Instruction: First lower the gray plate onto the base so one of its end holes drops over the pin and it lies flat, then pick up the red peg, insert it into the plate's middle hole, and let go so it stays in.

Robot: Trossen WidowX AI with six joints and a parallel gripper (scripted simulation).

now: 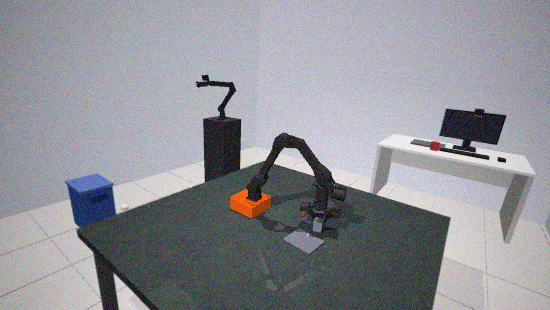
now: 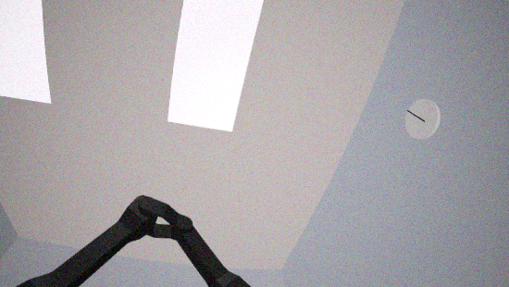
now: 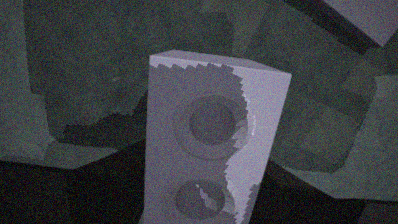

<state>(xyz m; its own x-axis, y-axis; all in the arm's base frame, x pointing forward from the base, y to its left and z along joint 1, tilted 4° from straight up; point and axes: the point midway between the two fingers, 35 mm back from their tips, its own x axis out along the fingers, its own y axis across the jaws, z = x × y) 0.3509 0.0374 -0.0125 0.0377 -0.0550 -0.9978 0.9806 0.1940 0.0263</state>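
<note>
Now: gripper tip 10 mm past the base and 140 mm to the left of it. From my gripper tip the other things lie so: gray plate: 30 mm above; then red peg: 100 mm behind, 50 mm to the left, 30 mm above.
</note>
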